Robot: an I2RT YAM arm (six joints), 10 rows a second.
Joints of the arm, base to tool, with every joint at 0 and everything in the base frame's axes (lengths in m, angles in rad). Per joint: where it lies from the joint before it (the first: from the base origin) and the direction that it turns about. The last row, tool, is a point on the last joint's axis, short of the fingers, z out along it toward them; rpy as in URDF.
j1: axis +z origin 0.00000 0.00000 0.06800
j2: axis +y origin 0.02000 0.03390 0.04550
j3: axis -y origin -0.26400 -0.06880 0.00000
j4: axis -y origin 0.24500 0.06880 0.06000
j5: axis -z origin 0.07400 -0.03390 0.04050
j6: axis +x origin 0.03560 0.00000 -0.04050
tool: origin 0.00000 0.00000 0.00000 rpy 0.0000 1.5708 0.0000
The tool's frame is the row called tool.
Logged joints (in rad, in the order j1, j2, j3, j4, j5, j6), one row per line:
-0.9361, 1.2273, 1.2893, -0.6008, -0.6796, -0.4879
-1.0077, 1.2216, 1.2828, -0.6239, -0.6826, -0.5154
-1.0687, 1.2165, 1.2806, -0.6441, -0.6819, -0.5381
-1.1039, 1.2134, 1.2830, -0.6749, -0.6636, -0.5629
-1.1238, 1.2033, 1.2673, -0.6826, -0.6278, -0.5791
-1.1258, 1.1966, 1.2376, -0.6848, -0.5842, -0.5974
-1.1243, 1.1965, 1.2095, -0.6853, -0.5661, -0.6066
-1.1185, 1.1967, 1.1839, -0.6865, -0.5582, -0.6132
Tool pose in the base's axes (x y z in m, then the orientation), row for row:
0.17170, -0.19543, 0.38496, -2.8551, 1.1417, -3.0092
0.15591, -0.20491, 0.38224, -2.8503, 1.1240, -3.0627
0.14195, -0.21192, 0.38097, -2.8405, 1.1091, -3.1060
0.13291, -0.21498, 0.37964, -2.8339, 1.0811, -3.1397
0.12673, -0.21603, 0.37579, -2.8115, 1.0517, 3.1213
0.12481, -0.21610, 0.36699, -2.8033, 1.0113, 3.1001
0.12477, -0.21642, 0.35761, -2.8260, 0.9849, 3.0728
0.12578, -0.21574, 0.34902, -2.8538, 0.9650, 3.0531
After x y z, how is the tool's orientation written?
As angles about the fixed x, y, z axes (roll, pitch, yaw), in radians.
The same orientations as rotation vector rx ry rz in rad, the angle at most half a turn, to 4 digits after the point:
0.0520, 1.9862, -0.2007
0.1056, 2.0030, -0.2431
0.1533, 2.0158, -0.2831
0.1881, 2.0416, -0.3154
0.2210, 2.0668, -0.3568
0.2431, 2.1047, -0.3844
0.2562, 2.1327, -0.3798
0.2599, 2.1552, -0.3635

